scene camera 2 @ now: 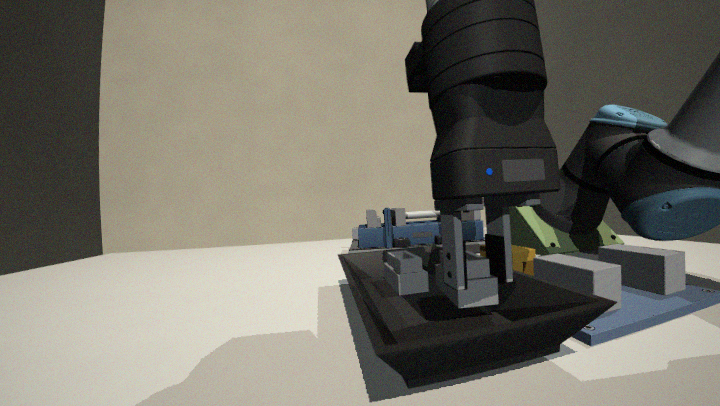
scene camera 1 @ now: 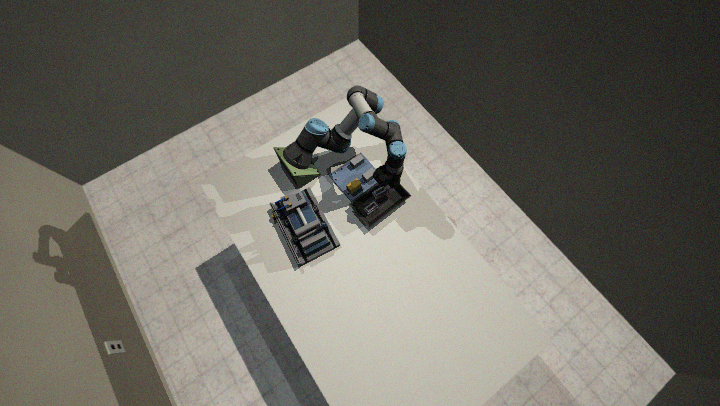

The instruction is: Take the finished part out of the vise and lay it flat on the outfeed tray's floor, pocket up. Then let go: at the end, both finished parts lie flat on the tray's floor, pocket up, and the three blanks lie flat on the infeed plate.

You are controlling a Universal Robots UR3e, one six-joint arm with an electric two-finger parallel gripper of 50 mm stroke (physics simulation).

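Places are measured from the arm's base along level axes (x down, y back, z left), in millimetres.
Pixels of known places: gripper, between the fingertips: (scene camera 2: 477,282) (scene camera 1: 385,189); arm's base, origin of its link: (scene camera 2: 562,210) (scene camera 1: 296,158).
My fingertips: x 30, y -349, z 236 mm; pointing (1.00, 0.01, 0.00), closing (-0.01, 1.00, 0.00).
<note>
Ahead of a thing's pixels: the offset from my fingertips to its top centre.
The black outfeed tray (scene camera 1: 370,221) (scene camera 2: 468,358) holds a finished grey part @(dx -6, dy -29, dz -102 mm) (scene camera 1: 371,207) (scene camera 2: 405,274), flat with its pocket up. My gripper (scene camera 1: 385,184) (scene camera 2: 481,281) points down inside the tray and is shut on the other finished part @(dx -17, dy +3, dz -28 mm) (scene camera 1: 380,191) (scene camera 2: 477,292), which is level, pocket up, beside the first and apart from it. It is at or very close to the tray floor; contact cannot be told. The blue infeed plate @(dx +33, dy +142, dz -54 mm) (scene camera 1: 344,176) (scene camera 2: 650,307) bears two grey blanks @(dx -3, dy +194, dz -10 mm) (scene camera 1: 356,161) (scene camera 2: 642,267) and a yellow block @(dx -3, dy +102, dz -97 mm) (scene camera 1: 353,185) (scene camera 2: 524,258). The vise @(dx -58, dy +86, dz -374 mm) (scene camera 1: 305,219) (scene camera 2: 421,234) stands apart from the gripper.
The infeed plate lies right beside the tray. The tray's sloping walls surround the gripped part and the fingers. The green robot base mount (scene camera 1: 302,175) (scene camera 2: 536,232) stands behind the plate, between it and the vise in the overhead view.
</note>
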